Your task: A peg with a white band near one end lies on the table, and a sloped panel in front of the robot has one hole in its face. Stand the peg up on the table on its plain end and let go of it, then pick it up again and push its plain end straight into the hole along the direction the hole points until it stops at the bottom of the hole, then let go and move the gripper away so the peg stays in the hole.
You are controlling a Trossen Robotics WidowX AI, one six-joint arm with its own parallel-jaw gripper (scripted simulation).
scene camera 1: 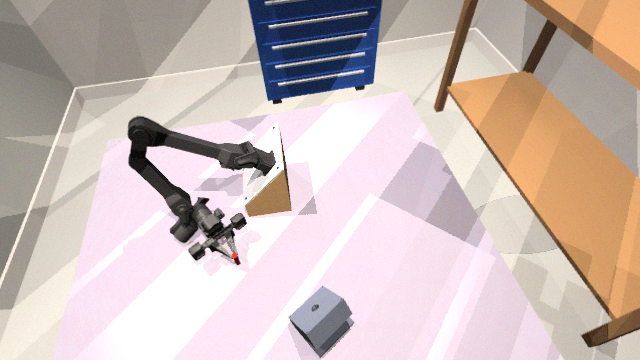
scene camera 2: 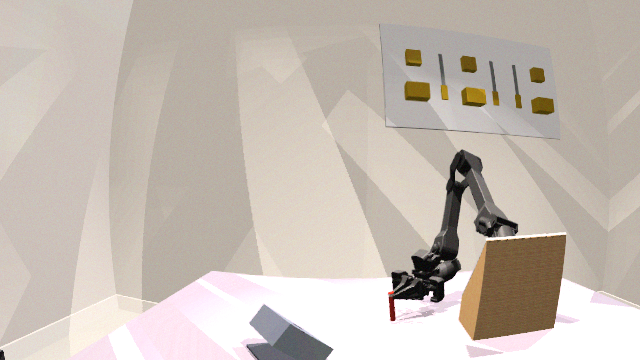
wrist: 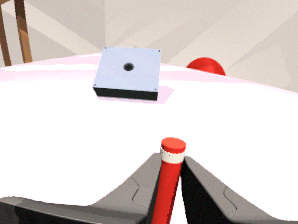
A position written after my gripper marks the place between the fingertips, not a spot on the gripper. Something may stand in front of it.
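Note:
Grey sloped panel (scene camera 1: 333, 311), visible. In the wrist view too, the panel (wrist: 112, 81). My gripper (scene camera 2: 390, 297), visible; also seen at (scene camera 1: 235, 256) and (wrist: 170, 161).

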